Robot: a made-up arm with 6 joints. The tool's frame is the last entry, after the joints. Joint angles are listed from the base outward. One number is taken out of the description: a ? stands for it. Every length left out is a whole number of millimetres.
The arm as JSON. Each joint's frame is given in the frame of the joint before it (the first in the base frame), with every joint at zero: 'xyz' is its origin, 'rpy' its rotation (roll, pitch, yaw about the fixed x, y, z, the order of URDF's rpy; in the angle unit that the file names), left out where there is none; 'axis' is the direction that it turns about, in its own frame. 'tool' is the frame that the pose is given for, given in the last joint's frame.
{
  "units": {
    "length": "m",
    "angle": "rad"
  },
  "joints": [
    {
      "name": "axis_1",
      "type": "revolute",
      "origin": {
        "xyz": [
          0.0,
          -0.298,
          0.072
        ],
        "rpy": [
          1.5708,
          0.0,
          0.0
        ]
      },
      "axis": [
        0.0,
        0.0,
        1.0
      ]
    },
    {
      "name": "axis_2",
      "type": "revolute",
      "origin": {
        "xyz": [
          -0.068,
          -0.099,
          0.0
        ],
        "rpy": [
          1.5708,
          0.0,
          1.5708
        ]
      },
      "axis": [
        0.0,
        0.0,
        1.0
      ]
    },
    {
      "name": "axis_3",
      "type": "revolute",
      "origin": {
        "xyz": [
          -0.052,
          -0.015,
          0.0
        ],
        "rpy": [
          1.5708,
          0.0,
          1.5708
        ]
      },
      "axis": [
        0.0,
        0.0,
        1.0
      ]
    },
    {
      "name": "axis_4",
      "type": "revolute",
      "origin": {
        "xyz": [
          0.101,
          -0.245,
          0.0
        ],
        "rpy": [
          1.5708,
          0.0,
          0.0
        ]
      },
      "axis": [
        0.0,
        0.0,
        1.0
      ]
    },
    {
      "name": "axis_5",
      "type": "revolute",
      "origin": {
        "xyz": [
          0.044,
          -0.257,
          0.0
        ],
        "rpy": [
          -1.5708,
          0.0,
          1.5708
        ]
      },
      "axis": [
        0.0,
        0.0,
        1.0
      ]
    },
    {
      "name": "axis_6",
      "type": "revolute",
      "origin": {
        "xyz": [
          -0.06,
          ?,
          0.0
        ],
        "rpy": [
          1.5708,
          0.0,
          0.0
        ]
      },
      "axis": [
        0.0,
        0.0,
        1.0
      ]
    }
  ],
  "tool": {
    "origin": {
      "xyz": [
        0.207,
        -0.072,
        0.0
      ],
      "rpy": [
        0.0,
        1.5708,
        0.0
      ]
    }
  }
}
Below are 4 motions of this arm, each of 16 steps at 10 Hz.
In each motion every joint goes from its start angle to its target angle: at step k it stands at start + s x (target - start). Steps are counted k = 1, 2, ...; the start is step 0. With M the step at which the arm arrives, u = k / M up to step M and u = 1 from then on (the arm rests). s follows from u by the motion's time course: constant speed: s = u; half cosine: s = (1 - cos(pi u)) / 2; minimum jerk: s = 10 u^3 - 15 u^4 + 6 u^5.
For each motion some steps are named. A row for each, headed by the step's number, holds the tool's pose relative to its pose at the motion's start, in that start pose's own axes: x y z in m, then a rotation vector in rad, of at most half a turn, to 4 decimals.
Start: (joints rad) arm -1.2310 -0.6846 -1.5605 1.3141 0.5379 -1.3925
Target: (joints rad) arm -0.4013 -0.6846 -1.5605 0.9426 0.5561 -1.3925
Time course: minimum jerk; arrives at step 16
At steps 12, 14, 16:
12: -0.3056 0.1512 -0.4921 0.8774 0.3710 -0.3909
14: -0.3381 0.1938 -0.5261 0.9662 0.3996 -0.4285
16: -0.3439 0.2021 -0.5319 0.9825 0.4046 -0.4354

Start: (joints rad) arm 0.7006 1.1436 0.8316 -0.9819 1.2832 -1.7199
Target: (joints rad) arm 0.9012 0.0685 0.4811 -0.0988 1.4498 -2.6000
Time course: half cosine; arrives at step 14
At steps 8, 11, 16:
8: -0.4727 -0.1263 -0.0088 0.5534 -1.1764 0.1854
11: -0.6294 -0.1411 -0.1513 0.6713 -1.7071 0.4931
16: -0.6681 -0.1413 -0.2179 0.6785 -1.9009 0.6555

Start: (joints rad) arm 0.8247 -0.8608 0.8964 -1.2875 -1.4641 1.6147
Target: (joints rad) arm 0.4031 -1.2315 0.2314 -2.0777 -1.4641 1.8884
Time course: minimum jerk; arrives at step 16
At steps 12, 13, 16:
12: 0.0889 0.0599 0.1540 -0.5087 0.6142 -0.1943
13: 0.0947 0.0621 0.1587 -0.5272 0.6441 -0.2073
16: 0.0998 0.0636 0.1626 -0.5423 0.6701 -0.2186

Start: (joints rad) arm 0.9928 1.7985 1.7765 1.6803 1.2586 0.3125
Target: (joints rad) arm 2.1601 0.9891 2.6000 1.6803 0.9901 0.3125
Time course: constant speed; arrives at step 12
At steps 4, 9, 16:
4: 0.0287 -0.0112 0.2458 -0.1142 -0.7900 -0.0693
9: -0.1522 0.0161 0.4523 -0.2759 -1.7693 -0.1672
16: -0.2963 0.0594 0.4645 -0.4191 -2.3374 -0.2122

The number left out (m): 0.12
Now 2 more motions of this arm.
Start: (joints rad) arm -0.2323 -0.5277 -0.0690 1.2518 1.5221 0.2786
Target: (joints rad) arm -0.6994 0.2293 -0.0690 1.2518 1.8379 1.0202
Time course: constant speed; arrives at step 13
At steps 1, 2, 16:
1: 0.0055 0.0327 0.0059 -0.0941 0.0009 0.0604
2: 0.0080 0.0664 0.0086 -0.1898 0.0005 0.1207
16: -0.1500 0.3467 -0.1863 -1.2998 -0.0875 0.8031

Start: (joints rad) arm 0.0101 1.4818 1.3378 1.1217 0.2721 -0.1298
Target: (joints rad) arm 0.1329 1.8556 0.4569 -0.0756 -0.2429 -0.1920
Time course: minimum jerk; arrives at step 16
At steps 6, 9, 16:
6: -0.0676 0.0772 -0.0352 0.4122 -0.0415 -0.1194
9: -0.1270 0.2025 -0.0364 0.9225 -0.1746 -0.3728
16: -0.1473 0.3521 0.0272 1.4495 -0.3996 -0.7971

